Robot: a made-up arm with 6 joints.
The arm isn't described. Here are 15 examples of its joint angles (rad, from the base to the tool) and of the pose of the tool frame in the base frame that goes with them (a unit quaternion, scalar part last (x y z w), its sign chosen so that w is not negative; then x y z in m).
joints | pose
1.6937 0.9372 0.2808 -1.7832 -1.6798 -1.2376 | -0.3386 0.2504 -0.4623 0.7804 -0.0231 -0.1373 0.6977
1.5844 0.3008 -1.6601 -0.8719 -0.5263 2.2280 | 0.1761 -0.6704 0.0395 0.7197 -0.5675 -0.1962 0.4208
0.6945 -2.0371 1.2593 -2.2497 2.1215 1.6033 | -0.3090 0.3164 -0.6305 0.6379 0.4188 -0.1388 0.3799
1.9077 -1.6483 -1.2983 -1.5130 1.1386 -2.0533 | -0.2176 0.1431 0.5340 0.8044 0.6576 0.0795 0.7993
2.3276 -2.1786 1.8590 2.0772 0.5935 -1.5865 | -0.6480 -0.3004 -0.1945 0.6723 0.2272 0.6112 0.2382
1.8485 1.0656 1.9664 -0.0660 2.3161 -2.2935 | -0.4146 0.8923 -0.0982 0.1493 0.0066 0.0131 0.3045
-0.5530 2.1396 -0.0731 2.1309 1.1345 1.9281 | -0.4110 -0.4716 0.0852 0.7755 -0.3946 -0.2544 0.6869
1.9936 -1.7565 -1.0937 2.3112 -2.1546 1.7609 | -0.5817 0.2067 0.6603 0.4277 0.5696 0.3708 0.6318
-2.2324 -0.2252 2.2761 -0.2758 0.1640 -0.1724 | -0.3797 0.2016 -0.8960 0.1112 0.3916 -0.4263 0.4121
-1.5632 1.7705 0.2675 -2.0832 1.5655 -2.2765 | 0.0885 -0.1773 -0.8699 0.4517 -0.4448 0.2072 0.4673
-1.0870 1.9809 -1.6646 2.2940 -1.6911 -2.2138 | 0.9245 -0.0884 0.3052 0.2107 0.1648 -0.4117 0.1723
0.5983 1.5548 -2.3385 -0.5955 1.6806 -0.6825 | -0.7103 0.0473 -0.5558 0.4293 -0.0816 0.1917 -0.0241
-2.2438 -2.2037 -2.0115 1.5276 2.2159 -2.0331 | -0.1818 -0.8461 -0.4648 0.1874 0.4460 -0.0963 0.0819
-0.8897 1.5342 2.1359 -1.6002 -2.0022 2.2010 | 0.2561 -0.5283 0.7269 0.3562 -0.0259 -0.4193 0.1388
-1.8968 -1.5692 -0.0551 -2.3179 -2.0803 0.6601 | 0.3303 -0.0500 -0.8284 0.4496 0.0143 0.0584 0.0830
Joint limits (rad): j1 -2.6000..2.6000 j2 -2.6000..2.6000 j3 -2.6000..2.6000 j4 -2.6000..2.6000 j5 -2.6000..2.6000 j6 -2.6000..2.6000
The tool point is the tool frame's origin. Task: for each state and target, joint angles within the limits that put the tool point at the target. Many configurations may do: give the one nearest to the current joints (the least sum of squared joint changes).
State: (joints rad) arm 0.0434 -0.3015 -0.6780 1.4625 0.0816 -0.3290
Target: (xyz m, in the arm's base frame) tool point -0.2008 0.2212 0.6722
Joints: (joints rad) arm 0.4019 -0.0510 -0.7089 1.3540 0.0281 -0.4316
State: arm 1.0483 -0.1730 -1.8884 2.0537 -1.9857 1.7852
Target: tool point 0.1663 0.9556 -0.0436
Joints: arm 0.4907 -0.4563 -1.9530 1.6292 -1.4302 1.3212
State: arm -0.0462 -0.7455 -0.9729 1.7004 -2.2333 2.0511
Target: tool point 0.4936 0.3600 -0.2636
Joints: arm -0.1954 -0.9225 -1.0912 1.7313 -2.4441 2.3830
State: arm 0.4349 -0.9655 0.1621 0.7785 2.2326 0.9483
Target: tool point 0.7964 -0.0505 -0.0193
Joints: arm 0.1844 -1.6187 0.4736 1.6043 1.9722 1.2475
